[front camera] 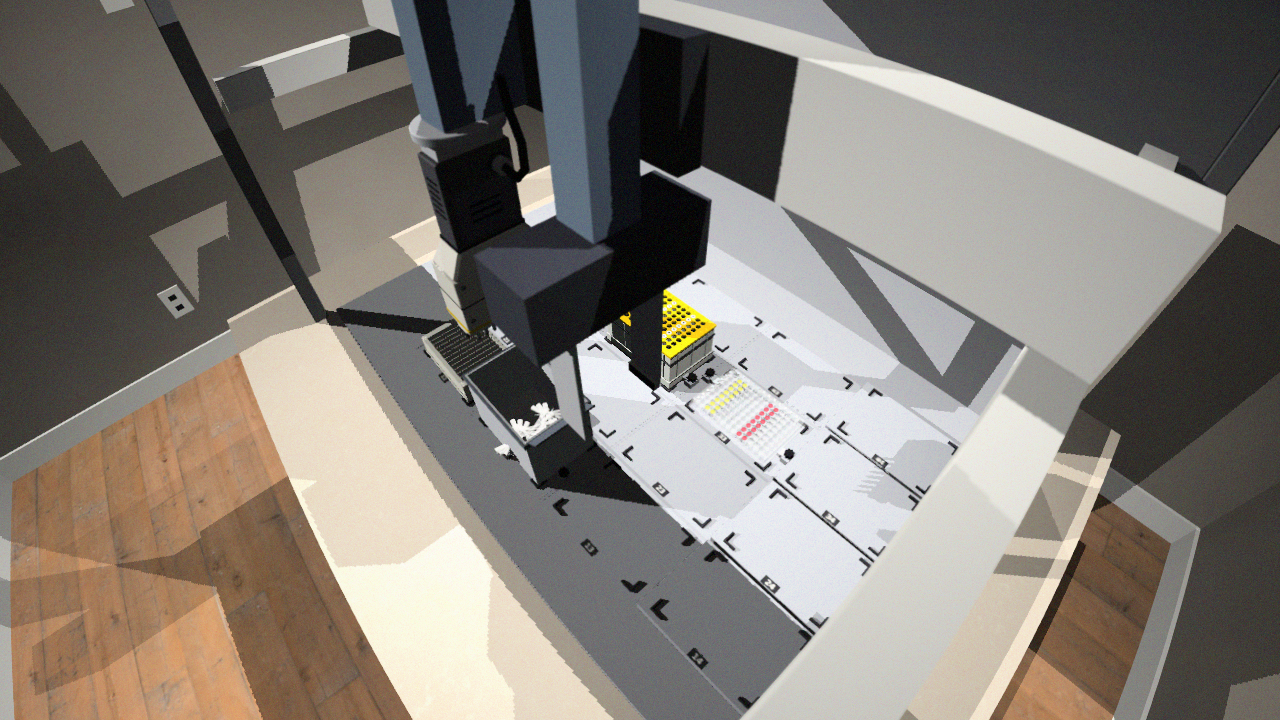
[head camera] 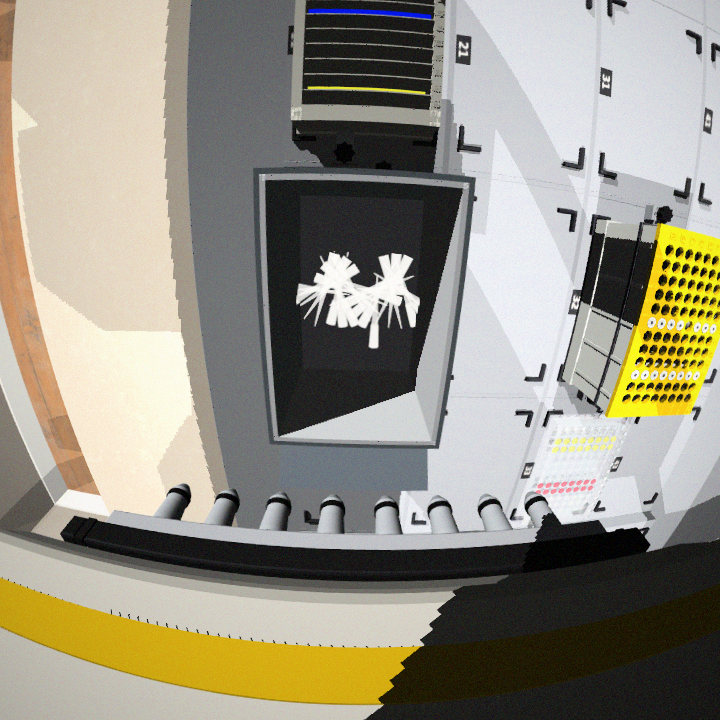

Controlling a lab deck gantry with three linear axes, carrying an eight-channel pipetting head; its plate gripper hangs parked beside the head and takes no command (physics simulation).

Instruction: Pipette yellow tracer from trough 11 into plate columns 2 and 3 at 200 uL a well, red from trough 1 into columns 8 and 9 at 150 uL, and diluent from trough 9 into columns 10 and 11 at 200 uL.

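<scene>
The pipetting head [front camera: 463, 286] is over the trough and bin side of the deck; its nozzles [head camera: 331, 515] are bare, without tips. The trough rack [head camera: 366, 114] [front camera: 444, 365] shows a blue and a yellow strip in the head view; its far part is cut off. The plate [front camera: 739, 411] [head camera: 577, 463] shows two yellow columns and two red columns; clear liquid in other wells cannot be told. The yellow tip rack [front camera: 689, 365] [head camera: 621, 407] has two rows of white tips among dark holes. My plate gripper [front camera: 615, 408] hangs open and empty beside the head, its fingers wide apart.
A dark waste bin [front camera: 556, 454] [head camera: 263, 302] stands next to the trough rack and holds a heap of white used tips [front camera: 535, 420] [head camera: 355, 288]. A few loose tips [front camera: 503, 450] show outside its wall in the front view. A pale frame beam [front camera: 984, 214] crosses above the deck.
</scene>
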